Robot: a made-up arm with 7 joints. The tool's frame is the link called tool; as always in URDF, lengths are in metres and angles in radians.
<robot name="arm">
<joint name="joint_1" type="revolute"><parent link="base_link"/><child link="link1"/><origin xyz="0.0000 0.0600 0.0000" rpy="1.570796 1.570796 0.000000"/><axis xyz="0 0 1"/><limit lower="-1.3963" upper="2.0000" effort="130" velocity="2.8"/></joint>
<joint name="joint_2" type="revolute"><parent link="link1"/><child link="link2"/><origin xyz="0.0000 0.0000 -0.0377" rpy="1.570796 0.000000 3.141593"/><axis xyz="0 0 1"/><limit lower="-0.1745" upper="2.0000" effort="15" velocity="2.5"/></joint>
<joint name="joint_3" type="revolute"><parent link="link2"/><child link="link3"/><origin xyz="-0.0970 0.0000 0.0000" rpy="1.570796 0.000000 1.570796"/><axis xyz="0 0 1"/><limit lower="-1.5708" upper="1.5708" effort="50" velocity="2.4"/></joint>
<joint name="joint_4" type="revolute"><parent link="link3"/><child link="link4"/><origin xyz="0.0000 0.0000 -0.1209" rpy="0.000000 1.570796 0.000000"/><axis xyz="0 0 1"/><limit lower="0.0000" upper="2.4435" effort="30" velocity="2.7"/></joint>
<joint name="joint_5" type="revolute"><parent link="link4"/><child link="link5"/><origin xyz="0.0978 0.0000 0.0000" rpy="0.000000 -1.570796 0.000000"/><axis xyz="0 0 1"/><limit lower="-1.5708" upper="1.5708" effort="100" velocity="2.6"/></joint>
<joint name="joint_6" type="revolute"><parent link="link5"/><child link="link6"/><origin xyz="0.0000 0.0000 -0.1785" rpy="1.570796 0.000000 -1.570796"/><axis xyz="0 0 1"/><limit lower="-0.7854" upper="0.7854" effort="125" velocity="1.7"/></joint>
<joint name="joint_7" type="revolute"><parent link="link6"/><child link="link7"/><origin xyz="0.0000 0.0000 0.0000" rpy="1.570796 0.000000 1.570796"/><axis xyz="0 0 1"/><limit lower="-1.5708" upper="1.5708" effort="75" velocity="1.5"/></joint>
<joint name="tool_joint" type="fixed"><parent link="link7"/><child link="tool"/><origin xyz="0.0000 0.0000 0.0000" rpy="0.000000 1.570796 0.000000"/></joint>
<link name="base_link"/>
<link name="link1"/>
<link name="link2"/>
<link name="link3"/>
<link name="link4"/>
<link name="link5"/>
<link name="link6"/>
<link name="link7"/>
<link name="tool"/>
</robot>
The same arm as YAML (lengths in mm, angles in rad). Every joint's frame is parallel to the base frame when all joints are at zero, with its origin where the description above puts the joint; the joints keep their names.
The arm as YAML. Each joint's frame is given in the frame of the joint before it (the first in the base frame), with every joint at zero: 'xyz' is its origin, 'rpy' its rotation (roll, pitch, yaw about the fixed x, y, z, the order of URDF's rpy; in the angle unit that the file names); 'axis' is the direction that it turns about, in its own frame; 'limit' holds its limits. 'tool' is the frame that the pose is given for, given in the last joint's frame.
units:
  length: mm
  angle: rad
joints:
  - name: joint_1
    type: revolute
    origin:
      xyz: [0.0, 60.0, 0.0]
      rpy: [0.0, 0.0, 0.0]
    axis: "-y"
    limit:
      lower: -1.3963
      upper: 2.0
  - name: joint_2
    type: revolute
    origin:
      xyz: [0.0, 37.7, 0.0]
      rpy: [0.0, 0.0, 0.0]
    axis: "+x"
    limit:
      lower: -0.1745
      upper: 2.0
  - name: joint_3
    type: revolute
    origin:
      xyz: [0.0, 0.0, -97.0]
      rpy: [0.0, 0.0, 0.0]
    axis: "+z"
    limit:
      lower: -1.5708
      upper: 1.5708
  - name: joint_4
    type: revolute
    origin:
      xyz: [0.0, 0.0, -120.9]
      rpy: [0.0, 0.0, 0.0]
    axis: "-y"
    limit:
      lower: 0.0
      upper: 2.4435
  - name: joint_5
    type: revolute
    origin:
      xyz: [0.0, 0.0, -97.8]
      rpy: [0.0, 0.0, 0.0]
    axis: "+z"
    limit:
      lower: -1.5708
      upper: 1.5708
  - name: joint_6
    type: revolute
    origin:
      xyz: [0.0, 0.0, -178.5]
      rpy: [0.0, 0.0, 0.0]
    axis: "+y"
    limit:
      lower: -0.7854
      upper: 0.7854
  - name: joint_7
    type: revolute
    origin:
      xyz: [0.0, 0.0, 0.0]
      rpy: [0.0, 0.0, 0.0]
    axis: "-x"
    limit:
      lower: -1.5708
      upper: 1.5708
tool:
  origin:
    xyz: [0.0, 0.0, 0.0]
    rpy: [0.0, 0.0, 0.0]

